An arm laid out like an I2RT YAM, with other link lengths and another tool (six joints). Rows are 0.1 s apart.
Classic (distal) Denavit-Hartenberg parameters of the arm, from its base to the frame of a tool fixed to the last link. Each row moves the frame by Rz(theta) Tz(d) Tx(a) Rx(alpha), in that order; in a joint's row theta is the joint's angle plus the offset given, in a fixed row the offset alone. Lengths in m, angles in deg.
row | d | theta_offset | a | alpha
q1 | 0.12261 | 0 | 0.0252 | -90
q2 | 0 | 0 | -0.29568 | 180
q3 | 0 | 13.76 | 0.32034 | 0
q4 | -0.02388 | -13.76 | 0.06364 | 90
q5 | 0.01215 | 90 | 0 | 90
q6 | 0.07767 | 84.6 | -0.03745 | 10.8
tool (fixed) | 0.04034 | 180 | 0 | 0
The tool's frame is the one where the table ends.
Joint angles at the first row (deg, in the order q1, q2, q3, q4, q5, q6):
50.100, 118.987, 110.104, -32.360, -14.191, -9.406
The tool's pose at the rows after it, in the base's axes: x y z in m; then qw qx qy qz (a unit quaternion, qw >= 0):
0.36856, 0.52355, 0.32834, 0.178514, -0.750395, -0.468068, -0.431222
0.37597, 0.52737, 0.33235, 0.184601, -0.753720, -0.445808, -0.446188
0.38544, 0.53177, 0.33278, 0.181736, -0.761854, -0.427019, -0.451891
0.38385, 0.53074, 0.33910, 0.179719, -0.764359, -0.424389, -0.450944
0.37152, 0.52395, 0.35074, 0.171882, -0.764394, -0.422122, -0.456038
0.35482, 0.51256, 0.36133, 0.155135, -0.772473, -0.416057, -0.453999
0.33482, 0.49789, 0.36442, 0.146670, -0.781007, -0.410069, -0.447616
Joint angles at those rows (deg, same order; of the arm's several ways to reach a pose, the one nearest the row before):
50.098, 117.414, 108.732, -28.040, -14.147, -6.875
50.121, 118.129, 109.274, -25.293, -13.144, -4.561
50.109, 119.834, 111.446, -24.832, -11.606, -2.690
50.262, 119.606, 112.346, -26.103, -11.135, -2.325
51.034, 116.791, 110.309, -26.610, -9.453, -2.186
52.169, 113.132, 107.689, -28.584, -6.521, -1.366
53.287, 108.507, 102.660, -29.189, -4.573, 0.011

